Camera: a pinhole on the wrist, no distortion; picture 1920 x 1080 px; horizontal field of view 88.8 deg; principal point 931.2 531.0 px. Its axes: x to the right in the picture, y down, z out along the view. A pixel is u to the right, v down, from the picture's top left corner.
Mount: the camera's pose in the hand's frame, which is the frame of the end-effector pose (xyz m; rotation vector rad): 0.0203 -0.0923 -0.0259 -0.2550 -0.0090 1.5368
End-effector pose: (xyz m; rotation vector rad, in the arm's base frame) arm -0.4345 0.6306 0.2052 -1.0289 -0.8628 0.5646
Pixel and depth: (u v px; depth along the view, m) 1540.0 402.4 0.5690
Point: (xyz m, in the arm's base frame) -0.8360 1.0302 0.0173
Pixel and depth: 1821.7 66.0 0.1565
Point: -0.4922 0.7748 0.1944
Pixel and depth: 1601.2 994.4 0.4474
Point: -0.8492 0.7248 -0.0567
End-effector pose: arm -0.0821 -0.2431 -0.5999 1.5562 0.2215 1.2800
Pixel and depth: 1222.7 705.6 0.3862
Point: 0.0928 -0.5408 -0.5556
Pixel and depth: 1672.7 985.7 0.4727
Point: -0.0665 -0.7668 -0.4433
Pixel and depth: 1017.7 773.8 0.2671
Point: 0.0682 -0.4220 -0.6439
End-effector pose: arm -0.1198 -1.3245 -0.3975 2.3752 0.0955 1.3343
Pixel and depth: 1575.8 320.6 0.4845
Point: 0.2129 -1.7140 -0.4277
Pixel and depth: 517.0 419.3 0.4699
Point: 0.2948 -1.2820 -0.7049
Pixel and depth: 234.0 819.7 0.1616
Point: -0.0088 -1.2204 -0.5773
